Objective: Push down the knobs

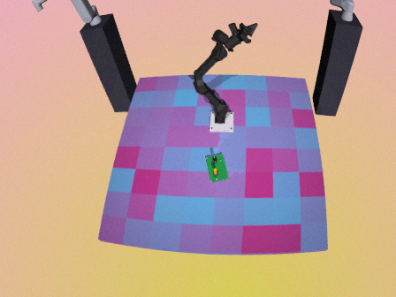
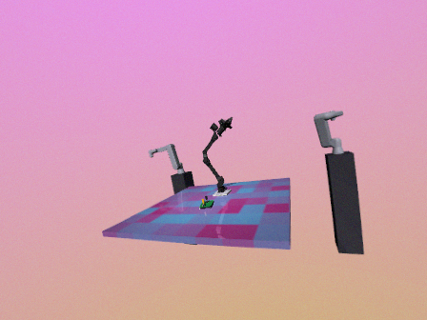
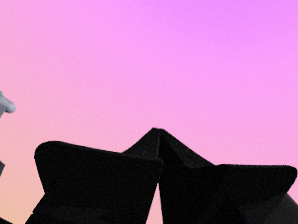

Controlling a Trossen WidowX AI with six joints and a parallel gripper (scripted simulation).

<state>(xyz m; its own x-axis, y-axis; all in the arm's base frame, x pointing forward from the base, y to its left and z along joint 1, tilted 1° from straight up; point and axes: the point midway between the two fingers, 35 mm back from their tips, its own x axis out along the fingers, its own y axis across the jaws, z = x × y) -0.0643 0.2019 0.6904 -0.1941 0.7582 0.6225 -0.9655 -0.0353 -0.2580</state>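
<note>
The black knob is 67 cm below my gripper tip, 37 cm ahead of it and 23 cm to the right of it. Also, from my gripper tip: orange knob 68 cm below, 45 cm ahead, 22 cm to the right.
</note>
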